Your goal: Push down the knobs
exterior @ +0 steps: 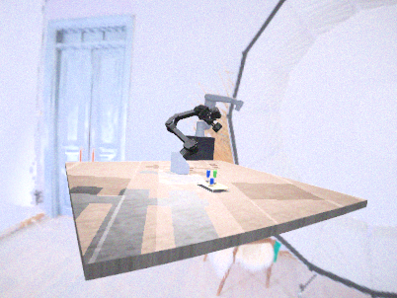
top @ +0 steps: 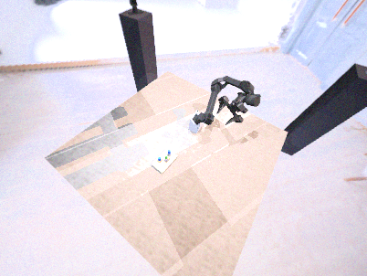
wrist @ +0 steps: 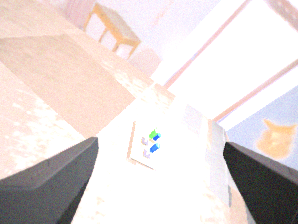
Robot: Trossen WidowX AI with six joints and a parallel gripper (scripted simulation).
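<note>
My gripper tip is now 25 cm above the blue knob, 22 cm to the left of it and 22 cm short of it. Also, from my gripper tip: green knob: 27 cm ahead, 25 cm below, 21 cm to the right.
</note>
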